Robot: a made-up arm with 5 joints. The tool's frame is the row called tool.
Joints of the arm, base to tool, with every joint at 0 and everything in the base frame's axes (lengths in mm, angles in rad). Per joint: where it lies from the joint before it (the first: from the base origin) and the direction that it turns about. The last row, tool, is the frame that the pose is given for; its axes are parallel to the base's.
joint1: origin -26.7 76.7 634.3 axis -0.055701 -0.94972 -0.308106
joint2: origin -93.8 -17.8 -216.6 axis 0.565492 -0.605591 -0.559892
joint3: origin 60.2 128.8 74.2 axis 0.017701 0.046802 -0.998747
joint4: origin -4.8 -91.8 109 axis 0 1 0
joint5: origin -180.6 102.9 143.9 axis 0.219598 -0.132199 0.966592
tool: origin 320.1 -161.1 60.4
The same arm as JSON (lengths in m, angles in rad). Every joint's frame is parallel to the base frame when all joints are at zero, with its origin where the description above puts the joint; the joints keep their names.
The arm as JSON. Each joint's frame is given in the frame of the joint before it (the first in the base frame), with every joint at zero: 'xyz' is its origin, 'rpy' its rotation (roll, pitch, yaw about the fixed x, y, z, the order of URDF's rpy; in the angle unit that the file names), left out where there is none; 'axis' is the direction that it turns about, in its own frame. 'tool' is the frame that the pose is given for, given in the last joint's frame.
{"units": {"length": "m", "angle": "rad"}, "joints": [
  {"name": "joint1", "type": "revolute", "origin": {"xyz": [-0.0267, 0.0767, 0.6343]}, "axis": [-0.055701, -0.94972, -0.308106]},
  {"name": "joint2", "type": "revolute", "origin": {"xyz": [-0.0938, -0.0178, -0.2166]}, "axis": [0.565492, -0.605591, -0.559892]},
  {"name": "joint3", "type": "revolute", "origin": {"xyz": [0.0602, 0.1288, 0.0742]}, "axis": [0.017701, 0.046802, -0.998747]},
  {"name": "joint4", "type": "revolute", "origin": {"xyz": [-0.0048, -0.0918, 0.109]}, "axis": "+y"},
  {"name": "joint5", "type": "revolute", "origin": {"xyz": [-0.1806, 0.1029, 0.1439]}, "axis": [0.219598, -0.132199, 0.966592]}
], "tool": {"origin": {"xyz": [0.3201, -0.1611, 0.0604]}}}

